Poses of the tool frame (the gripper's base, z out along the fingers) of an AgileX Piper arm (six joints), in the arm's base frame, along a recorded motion.
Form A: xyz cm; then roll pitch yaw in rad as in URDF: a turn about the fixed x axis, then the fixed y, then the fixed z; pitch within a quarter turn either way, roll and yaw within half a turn.
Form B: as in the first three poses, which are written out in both.
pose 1, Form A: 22.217, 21.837, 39.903, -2.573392, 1.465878, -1.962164
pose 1, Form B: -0.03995, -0.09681, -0.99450, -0.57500, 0.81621, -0.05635, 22.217, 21.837, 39.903
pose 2, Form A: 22.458, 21.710, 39.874, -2.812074, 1.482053, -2.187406
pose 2, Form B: -0.05125, -0.07231, -0.99606, -0.58556, 0.81012, -0.02868, 22.458, 21.710, 39.874
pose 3, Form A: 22.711, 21.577, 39.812, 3.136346, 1.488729, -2.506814
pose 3, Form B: -0.06601, -0.04861, -0.99663, -0.59720, 0.80209, 0.00043, 22.711, 21.577, 39.812
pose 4, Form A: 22.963, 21.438, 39.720, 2.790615, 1.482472, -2.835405
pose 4, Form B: -0.08411, -0.02659, -0.99610, -0.60960, 0.79213, 0.03033, 22.963, 21.438, 39.720
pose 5, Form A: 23.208, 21.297, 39.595, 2.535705, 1.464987, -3.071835
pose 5, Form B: -0.10536, -0.00736, -0.99441, -0.62222, 0.78053, 0.06015, 23.208, 21.297, 39.595
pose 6, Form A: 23.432, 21.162, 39.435, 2.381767, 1.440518, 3.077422
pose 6, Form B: -0.12964, 0.00833, -0.99153, -0.63506, 0.76726, 0.08948, 23.432, 21.162, 39.435
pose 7, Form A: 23.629, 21.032, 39.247, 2.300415, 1.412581, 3.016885
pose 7, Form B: -0.15633, 0.01960, -0.98751, -0.64749, 0.75297, 0.11745, 23.629, 21.032, 39.247
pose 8, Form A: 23.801, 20.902, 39.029, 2.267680, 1.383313, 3.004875
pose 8, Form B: -0.18465, 0.02540, -0.98248, -0.65890, 0.73853, 0.14293, 23.801, 20.902, 39.029
